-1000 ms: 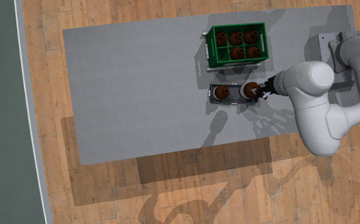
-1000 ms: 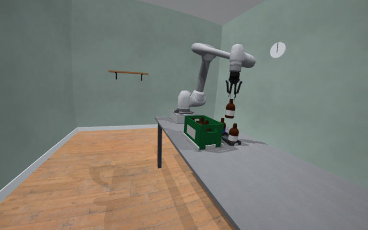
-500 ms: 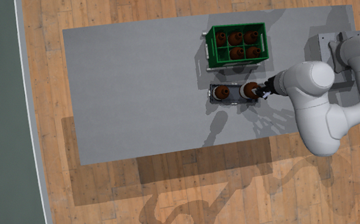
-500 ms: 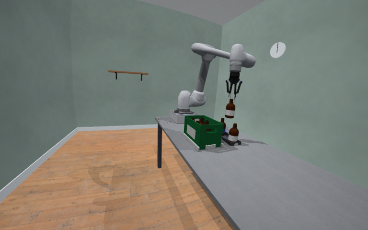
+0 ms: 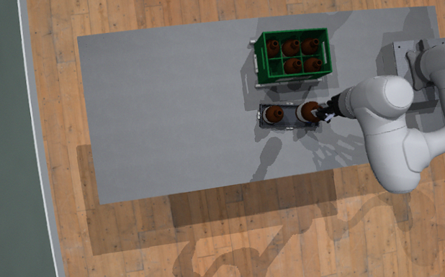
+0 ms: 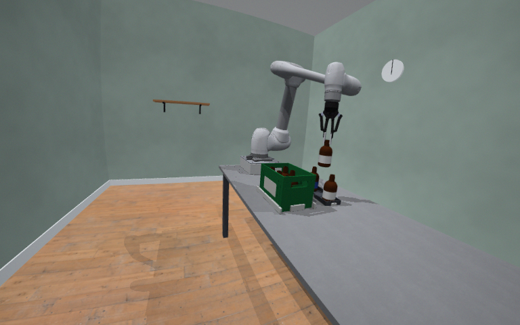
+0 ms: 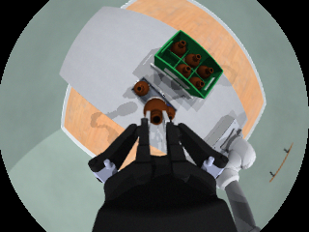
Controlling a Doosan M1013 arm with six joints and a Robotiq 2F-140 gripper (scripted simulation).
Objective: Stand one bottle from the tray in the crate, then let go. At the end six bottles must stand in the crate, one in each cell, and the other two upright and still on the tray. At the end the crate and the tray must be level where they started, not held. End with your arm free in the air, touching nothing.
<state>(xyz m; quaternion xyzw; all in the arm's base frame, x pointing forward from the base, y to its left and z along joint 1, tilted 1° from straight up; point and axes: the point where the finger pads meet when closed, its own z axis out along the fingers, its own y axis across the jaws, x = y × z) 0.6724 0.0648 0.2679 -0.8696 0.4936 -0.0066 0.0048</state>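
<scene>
Now: hand 90 mm above the brown bottle. The rest, counted from my hand: green crate: 40 mm behind, 240 mm to the right, 270 mm below; dark tray: 340 mm below.
</scene>
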